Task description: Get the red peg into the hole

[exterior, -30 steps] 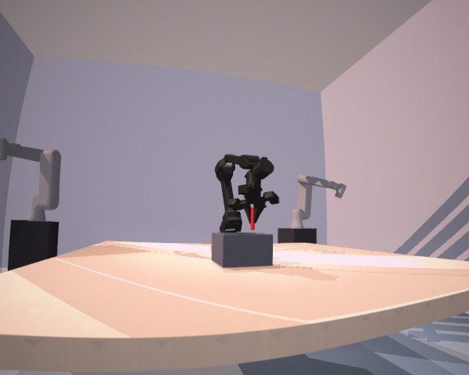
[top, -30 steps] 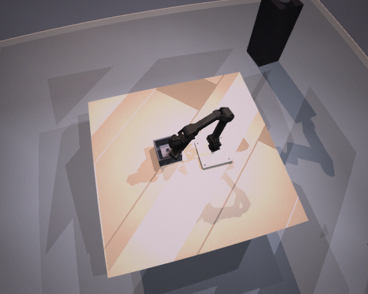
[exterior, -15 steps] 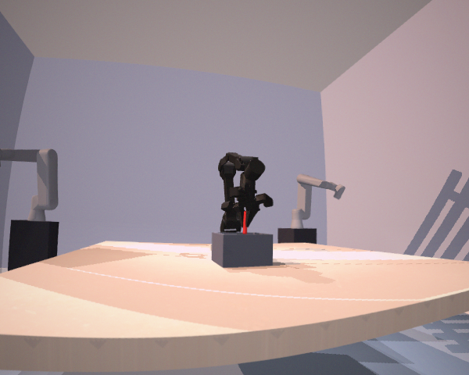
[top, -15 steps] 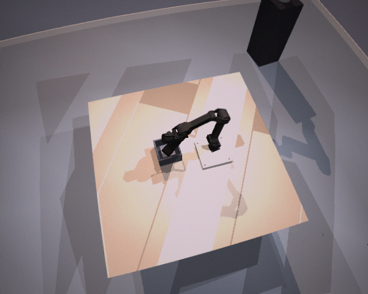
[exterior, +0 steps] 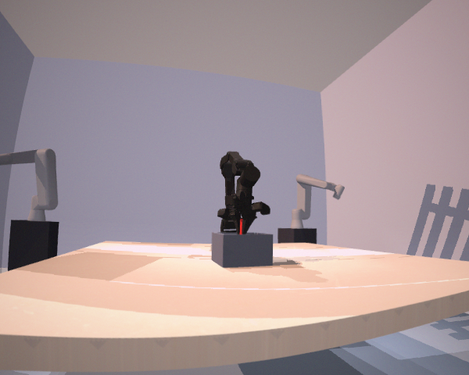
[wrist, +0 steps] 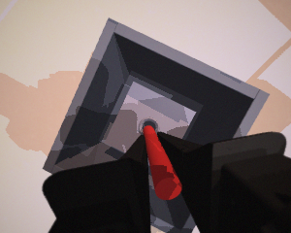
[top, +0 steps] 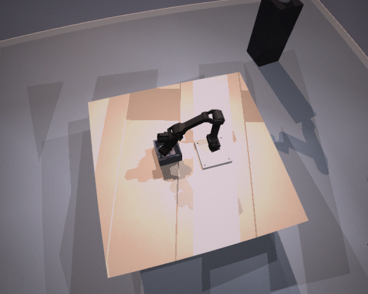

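Now: gripper tip 2 cm below the red peg. From my gripper tip the other things lie so: pale bottom plate (4 cm below); then grey box (6 cm below).
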